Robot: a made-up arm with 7 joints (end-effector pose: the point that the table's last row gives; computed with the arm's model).
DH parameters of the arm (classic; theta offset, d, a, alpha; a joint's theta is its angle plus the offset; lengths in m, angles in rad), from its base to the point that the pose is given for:
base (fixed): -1.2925 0 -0.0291 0
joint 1: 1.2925 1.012 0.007 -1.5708
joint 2: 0 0.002 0.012 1.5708
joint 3: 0 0.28 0.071 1.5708
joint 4: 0 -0.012 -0.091 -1.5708
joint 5: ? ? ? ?
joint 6: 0 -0.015 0.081 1.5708
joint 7: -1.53 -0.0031 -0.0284 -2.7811
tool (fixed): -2.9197 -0.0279 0 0
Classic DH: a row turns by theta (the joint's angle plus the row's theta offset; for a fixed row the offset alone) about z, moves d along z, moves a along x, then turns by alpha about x.
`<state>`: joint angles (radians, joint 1 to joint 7).
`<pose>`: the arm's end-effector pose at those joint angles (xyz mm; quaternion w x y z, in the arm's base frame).
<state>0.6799 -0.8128 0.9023 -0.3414 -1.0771 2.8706 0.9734</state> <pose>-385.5 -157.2 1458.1 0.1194 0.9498 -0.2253 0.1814</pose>
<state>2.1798 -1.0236 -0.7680 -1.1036 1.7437 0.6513 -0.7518</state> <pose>246.8 -113.8 1549.3 0.1844 0.4529 0.2000 0.8490</pose>
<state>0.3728 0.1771 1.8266 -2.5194 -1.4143 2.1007 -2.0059</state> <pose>-223.9 310.6 1041.0 0.3565 0.3456 0.3857 -0.7776</pose>
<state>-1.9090 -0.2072 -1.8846 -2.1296 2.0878 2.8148 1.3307</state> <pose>-302.3 295.0 1175.9 0.2435 -0.4585 0.4987 -0.6942</pose>
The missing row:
joint 5: 0 0.28 0.02 1.5708
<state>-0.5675 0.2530 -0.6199 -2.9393 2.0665 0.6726 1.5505</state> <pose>171.2 -210.3 963.4 0.3924 -0.2151 -0.8869 -0.1146</pose>
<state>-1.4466 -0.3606 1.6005 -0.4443 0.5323 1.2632 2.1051</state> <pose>118.3 317.0 1554.1 0.1954 0.3277 0.2879 -0.8784</pose>
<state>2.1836 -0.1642 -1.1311 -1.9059 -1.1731 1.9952 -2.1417</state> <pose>210.6 425.0 1268.0 0.3151 -0.5332 -0.2698 0.7373</pose>
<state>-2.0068 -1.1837 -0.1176 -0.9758 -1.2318 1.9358 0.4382</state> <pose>113.9 391.2 1509.2 0.5869 0.3818 0.6130 0.3662</pose>
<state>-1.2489 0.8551 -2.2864 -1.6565 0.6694 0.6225 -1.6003</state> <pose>-320.6 -159.8 1310.4 0.0158 0.2795 0.1181 -0.9527</pose>
